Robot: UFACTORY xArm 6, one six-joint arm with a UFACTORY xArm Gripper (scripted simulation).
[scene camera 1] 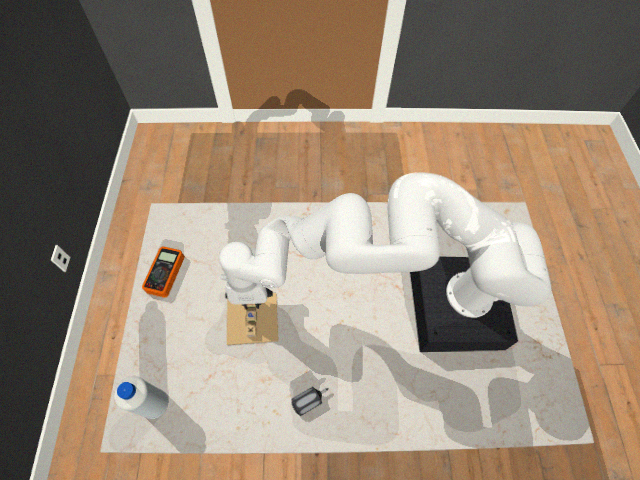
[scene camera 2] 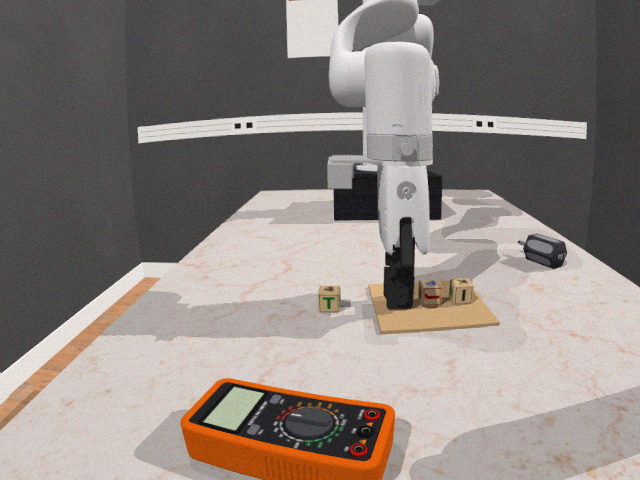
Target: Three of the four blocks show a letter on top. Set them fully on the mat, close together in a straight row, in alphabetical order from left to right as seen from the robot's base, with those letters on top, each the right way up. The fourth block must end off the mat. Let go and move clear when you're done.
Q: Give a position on a dark plug adapter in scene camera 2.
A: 547,251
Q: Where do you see a tan mat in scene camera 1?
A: At 267,322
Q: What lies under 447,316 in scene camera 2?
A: A tan mat.
